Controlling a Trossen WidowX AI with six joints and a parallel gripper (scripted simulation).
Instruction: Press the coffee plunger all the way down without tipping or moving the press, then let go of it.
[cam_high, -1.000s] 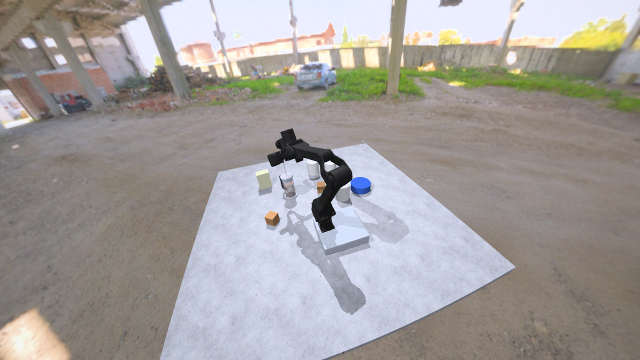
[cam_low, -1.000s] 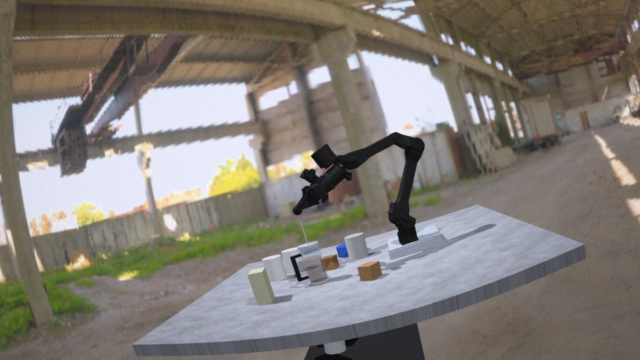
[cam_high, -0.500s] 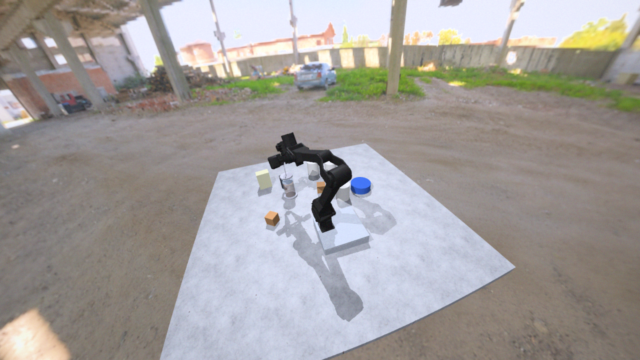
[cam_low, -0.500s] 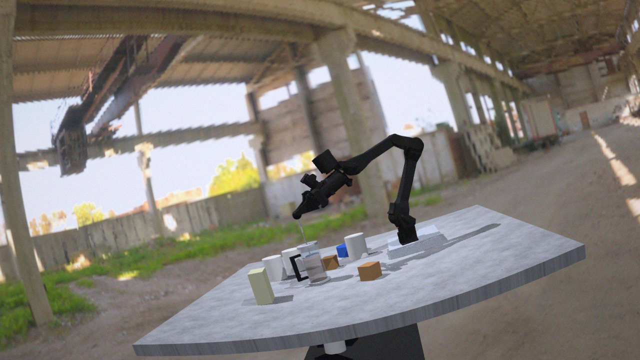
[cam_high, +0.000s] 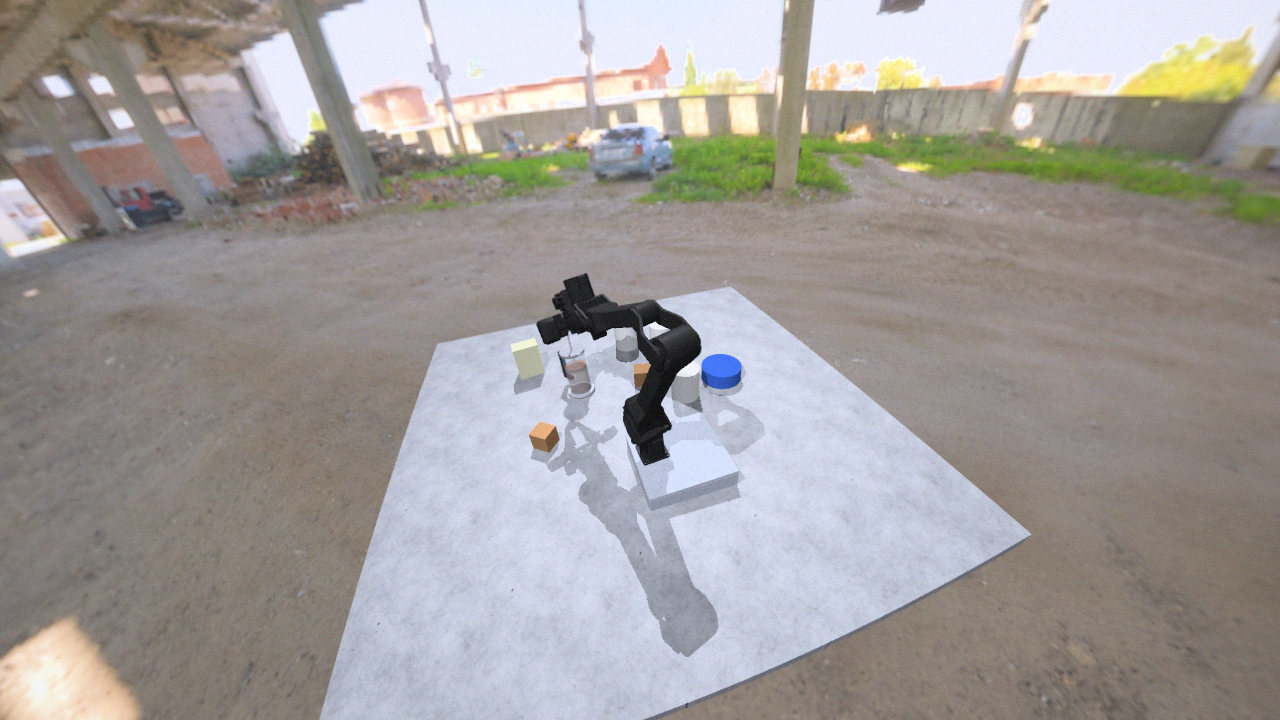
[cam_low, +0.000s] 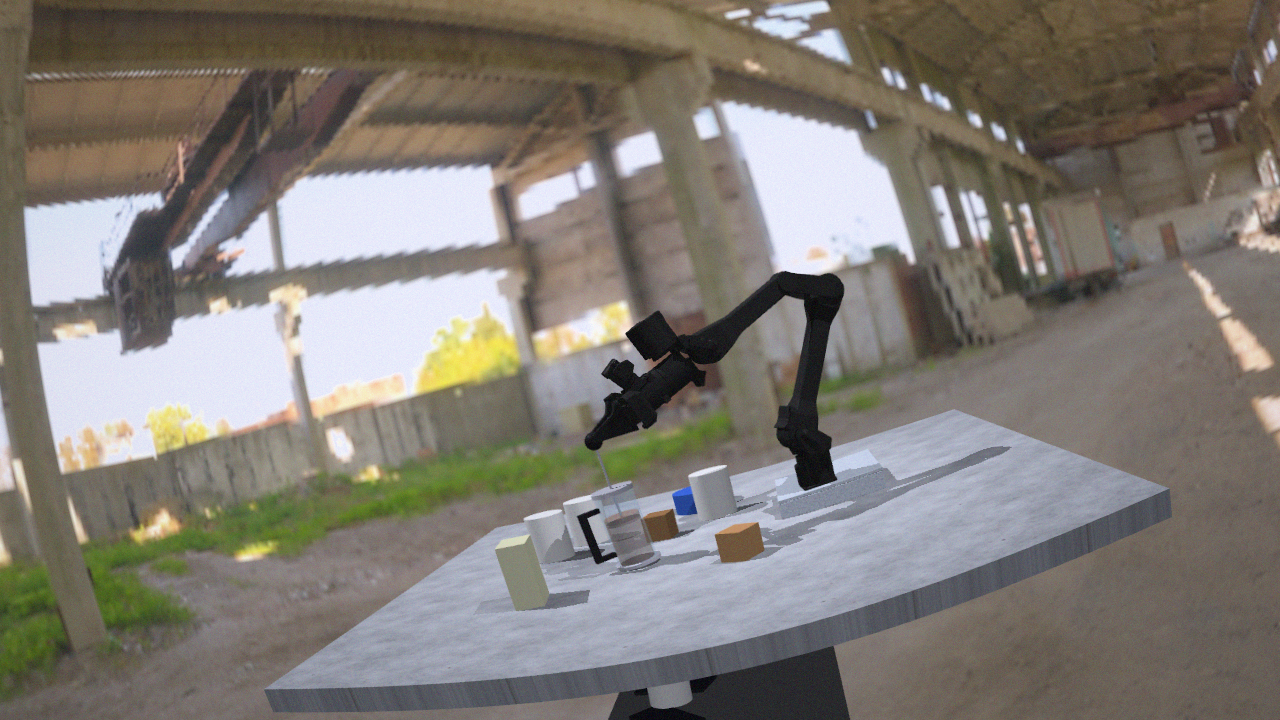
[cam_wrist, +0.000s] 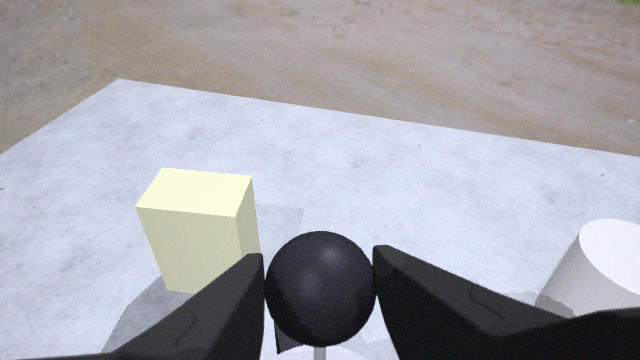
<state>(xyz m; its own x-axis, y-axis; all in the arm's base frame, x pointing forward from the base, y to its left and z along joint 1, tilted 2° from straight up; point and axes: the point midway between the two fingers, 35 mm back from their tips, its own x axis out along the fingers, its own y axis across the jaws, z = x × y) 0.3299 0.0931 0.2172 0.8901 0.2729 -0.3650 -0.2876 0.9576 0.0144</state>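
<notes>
Right now the coffee press is 120 mm below my gripper tip. From my gripper tip the other things lie so: pale yellow block 150 mm ahead, 130 mm to the left, 180 mm below; blue disc 140 mm behind, 420 mm to the right, 210 mm below.
</notes>
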